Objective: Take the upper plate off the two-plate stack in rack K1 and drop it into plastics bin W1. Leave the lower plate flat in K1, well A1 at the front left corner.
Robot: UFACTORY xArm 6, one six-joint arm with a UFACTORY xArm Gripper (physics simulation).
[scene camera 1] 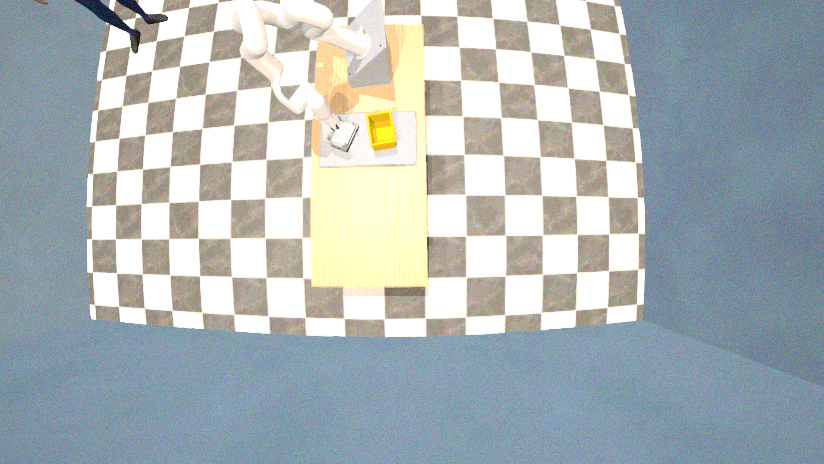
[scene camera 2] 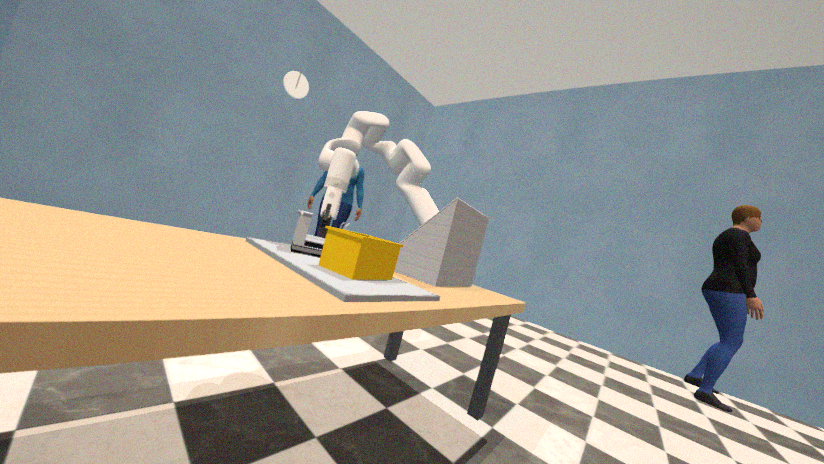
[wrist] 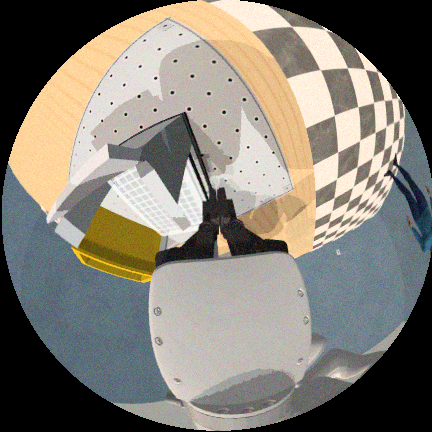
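Where they show: gripper, fingertip midpoint: (scene camera 1: 334, 128) (scene camera 2: 321, 239) (wrist: 215, 197); arm's base at its link origin: (scene camera 1: 363, 47) (scene camera 2: 435, 229).
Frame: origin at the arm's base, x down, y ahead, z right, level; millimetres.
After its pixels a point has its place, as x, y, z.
Observation:
Rack K1 (scene camera 1: 344, 147) {116, 492, 90} (scene camera 2: 300, 230) {116, 491, 87} (wrist: 85, 187) is a low grey frame with a raised wall, standing at an angle on the mat. A white gridded plate (scene camera 1: 343, 133) {131, 411, 104} (wrist: 142, 200) {130, 434, 94} lies in it. The wall and a dark shadow cover part of the plate in the wrist view, and I cannot tell how many plates are stacked. My gripper (scene camera 1: 336, 126) {135, 381, 155} (scene camera 2: 325, 226) {135, 381, 155} (wrist: 215, 197) {135, 381, 155} is shut and empty, with its tips low at the plate's edge on the arm's side. Whether they touch it is unclear. Yellow bin W1 (scene camera 1: 381, 131) {175, 382, -90} (scene camera 2: 360, 256) {127, 459, -167} (wrist: 120, 235) {139, 417, -39} stands open beside the rack.
The perforated grey mat (scene camera 1: 405, 155) {180, 511, -222} (scene camera 2: 397, 292) {181, 404, -255} (wrist: 200, 75) {181, 485, 214} bears the rack and bin on the wooden table (scene camera 1: 369, 230) {193, 914, -42} (scene camera 2: 144, 259) {193, 822, -113}. The arm's base is on a grey wedge block (scene camera 1: 371, 72) {66, 100, -36} (scene camera 2: 461, 247) {42, -36, -111} at the table's end. A person in black (scene camera 2: 731, 259) is away from the table.

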